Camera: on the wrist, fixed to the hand. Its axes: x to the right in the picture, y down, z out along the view.
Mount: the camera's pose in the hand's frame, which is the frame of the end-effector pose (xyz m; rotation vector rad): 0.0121 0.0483 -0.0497 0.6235 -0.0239 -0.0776
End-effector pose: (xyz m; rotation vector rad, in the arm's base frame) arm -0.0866 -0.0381 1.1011 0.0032 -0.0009 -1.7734
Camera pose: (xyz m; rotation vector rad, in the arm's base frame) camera -0.0416 -0.0596 1.0515 0.4365 -0.5758 -1.7855
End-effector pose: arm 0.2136 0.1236 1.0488 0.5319 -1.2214 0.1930
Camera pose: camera 0.2393 0.1878 1.0619 1.1217 -1.1525 0.5097
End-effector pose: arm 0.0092 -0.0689 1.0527 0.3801 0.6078 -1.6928
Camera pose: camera 0.0498 -0.0557 0.9968 0.7823 0.0595 -1.9382
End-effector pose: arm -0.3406 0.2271 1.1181 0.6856 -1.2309 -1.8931
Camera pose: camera -0.2946 0.1799 1.1428 1.0421 -1.8561 -1.5693
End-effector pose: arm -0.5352 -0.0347 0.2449 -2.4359 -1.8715 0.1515
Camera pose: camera -0.4799 -0.0351 0.2884 -1.9384 -1.6013 0.6508
